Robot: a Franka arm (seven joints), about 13 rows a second.
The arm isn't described. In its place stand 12 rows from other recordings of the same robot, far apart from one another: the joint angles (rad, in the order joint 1, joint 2, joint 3, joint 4, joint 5, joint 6, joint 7), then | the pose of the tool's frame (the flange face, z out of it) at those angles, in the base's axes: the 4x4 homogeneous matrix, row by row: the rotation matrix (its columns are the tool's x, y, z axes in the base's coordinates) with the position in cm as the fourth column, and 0 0 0 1 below.
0.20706 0.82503 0.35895 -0.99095 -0.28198 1.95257 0.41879 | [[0.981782 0.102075 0.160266 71.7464], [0.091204 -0.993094 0.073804 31.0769], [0.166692 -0.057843 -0.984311 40.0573], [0 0 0 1]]
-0.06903 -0.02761 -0.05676 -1.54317 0.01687 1.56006 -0.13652 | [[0.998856 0.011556 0.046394 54.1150], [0.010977 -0.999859 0.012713 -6.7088], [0.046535 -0.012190 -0.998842 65.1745], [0 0 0 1]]
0.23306 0.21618 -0.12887 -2.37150 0.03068 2.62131 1.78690 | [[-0.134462 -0.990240 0.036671 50.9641], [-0.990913 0.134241 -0.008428 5.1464], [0.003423 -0.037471 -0.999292 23.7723], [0 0 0 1]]
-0.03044 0.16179 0.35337 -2.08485 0.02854 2.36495 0.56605 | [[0.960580 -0.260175 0.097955 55.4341], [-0.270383 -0.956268 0.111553 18.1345], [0.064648 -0.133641 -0.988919 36.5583], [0 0 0 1]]
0.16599 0.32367 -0.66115 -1.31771 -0.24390 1.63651 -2.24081 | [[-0.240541 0.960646 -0.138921 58.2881], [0.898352 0.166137 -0.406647 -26.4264], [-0.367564 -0.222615 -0.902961 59.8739], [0 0 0 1]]
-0.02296 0.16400 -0.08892 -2.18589 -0.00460 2.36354 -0.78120 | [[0.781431 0.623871 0.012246 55.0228], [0.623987 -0.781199 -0.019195 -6.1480], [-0.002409 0.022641 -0.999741 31.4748], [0 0 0 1]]
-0.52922 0.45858 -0.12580 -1.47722 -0.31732 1.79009 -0.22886 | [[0.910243 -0.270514 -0.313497 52.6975], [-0.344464 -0.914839 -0.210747 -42.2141], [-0.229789 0.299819 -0.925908 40.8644], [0 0 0 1]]
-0.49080 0.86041 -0.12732 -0.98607 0.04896 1.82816 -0.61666 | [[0.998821 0.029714 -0.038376 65.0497], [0.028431 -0.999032 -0.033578 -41.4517], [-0.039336 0.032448 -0.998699 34.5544], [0 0 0 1]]
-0.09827 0.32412 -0.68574 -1.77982 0.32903 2.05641 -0.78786 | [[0.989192 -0.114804 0.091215 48.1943], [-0.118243 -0.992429 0.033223 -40.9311], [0.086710 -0.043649 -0.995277 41.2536], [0 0 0 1]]
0.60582 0.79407 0.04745 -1.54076 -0.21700 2.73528 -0.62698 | [[0.085892 0.932526 0.350738 58.6613], [0.967723 -0.161804 0.193212 45.0814], [0.236926 0.322822 -0.916325 22.5439], [0 0 0 1]]
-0.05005 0.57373 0.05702 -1.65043 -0.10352 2.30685 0.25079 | [[0.978412 -0.188081 0.085645 69.2501], [-0.184690 -0.981720 -0.046005 -0.2149], [0.092732 0.029194 -0.995263 28.6905], [0 0 0 1]]
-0.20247 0.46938 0.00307 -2.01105 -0.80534 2.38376 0.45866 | [[0.999261 -0.024763 -0.029385 58.3803], [-0.036123 -0.866136 -0.498502 -12.5093], [-0.013107 0.499195 -0.866391 21.1895], [0 0 0 1]]
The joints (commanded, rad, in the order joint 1, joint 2, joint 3, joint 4, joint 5, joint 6, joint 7), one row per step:
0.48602 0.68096 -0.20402 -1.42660 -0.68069 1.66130 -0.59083
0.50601 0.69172 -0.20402 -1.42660 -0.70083 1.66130 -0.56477
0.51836 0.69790 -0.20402 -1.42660 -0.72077 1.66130 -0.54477
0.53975 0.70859 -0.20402 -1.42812 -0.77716 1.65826 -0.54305
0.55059 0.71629 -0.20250 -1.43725 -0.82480 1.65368 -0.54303
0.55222 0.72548 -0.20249 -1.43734 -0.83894 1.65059 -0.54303
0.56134 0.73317 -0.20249 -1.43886 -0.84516 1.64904 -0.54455
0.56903 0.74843 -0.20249 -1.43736 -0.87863 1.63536 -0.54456
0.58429 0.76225 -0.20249 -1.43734 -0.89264 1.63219 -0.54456
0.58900 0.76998 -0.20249 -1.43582 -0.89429 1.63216 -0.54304
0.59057 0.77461 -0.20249 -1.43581 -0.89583 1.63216 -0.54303
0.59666 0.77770 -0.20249 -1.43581 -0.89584 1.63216 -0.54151
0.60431 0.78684 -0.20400 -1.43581 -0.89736 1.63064 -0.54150
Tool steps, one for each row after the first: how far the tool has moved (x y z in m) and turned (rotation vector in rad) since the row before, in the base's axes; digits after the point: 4 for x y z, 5 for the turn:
-0.0025 0.0120 -0.0058 -0.02338 -0.01544 0.01396
-0.0012 0.0070 -0.0028 -0.02026 -0.01523 0.01045
-0.0017 0.0107 -0.0040 -0.05388 -0.00324 0.04735
-0.0021 0.0040 -0.0057 -0.04779 0.00515 0.03284
-0.0002 -0.0001 -0.0051 -0.01801 0.00544 0.00710
-0.0022 0.0051 -0.0052 -0.01061 0.00819 0.01198
-0.0010 0.0021 -0.0068 -0.04236 0.00738 0.01685
-0.0032 0.0086 -0.0080 -0.02041 0.00878 0.02096
-0.0010 0.0029 -0.0043 -0.00481 0.00327 0.00520
-0.0005 0.0008 -0.0029 -0.00375 0.00341 0.00246
-0.0015 0.0038 -0.0020 -0.00161 0.00119 0.00545
-0.0020 0.0035 -0.0056 -0.00818 0.00692 0.00639

